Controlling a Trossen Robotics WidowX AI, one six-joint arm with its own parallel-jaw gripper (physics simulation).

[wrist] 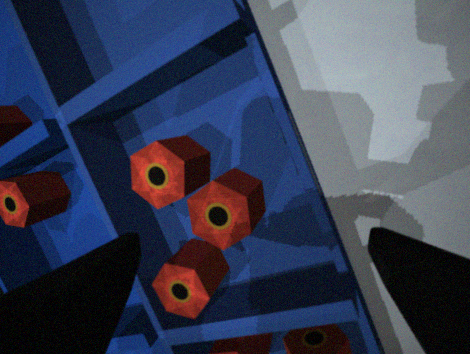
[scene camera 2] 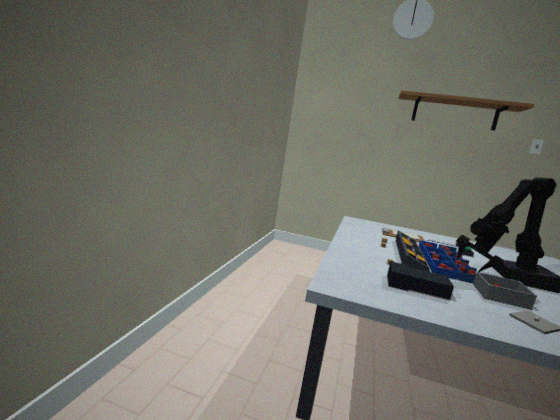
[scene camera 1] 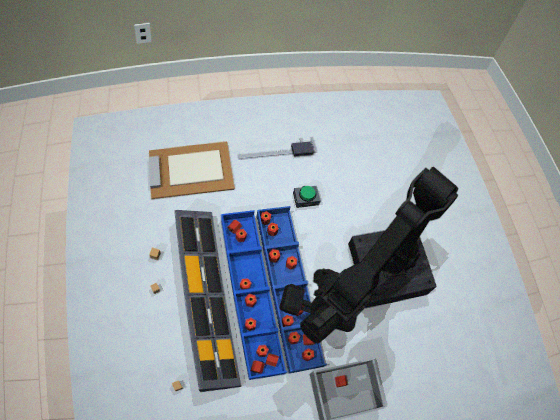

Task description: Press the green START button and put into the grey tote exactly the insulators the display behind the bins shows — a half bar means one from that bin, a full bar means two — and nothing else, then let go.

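Observation:
The display behind the bins has four cells: the second has its left bar full orange, the fourth has both bars half orange, and the first and third are dark. The green START button stands beyond the bins. The blue bins hold red-orange insulators. The grey tote holds one red insulator. My gripper is open and empty above the third bin of the arm-side column. That bin holds three upright insulators; the arm partly hides them in the first scene view.
A clipboard and a caliper lie at the far side. Small wooden cubes lie behind the display. A long black box and a flat plate with a knob are near the table edge.

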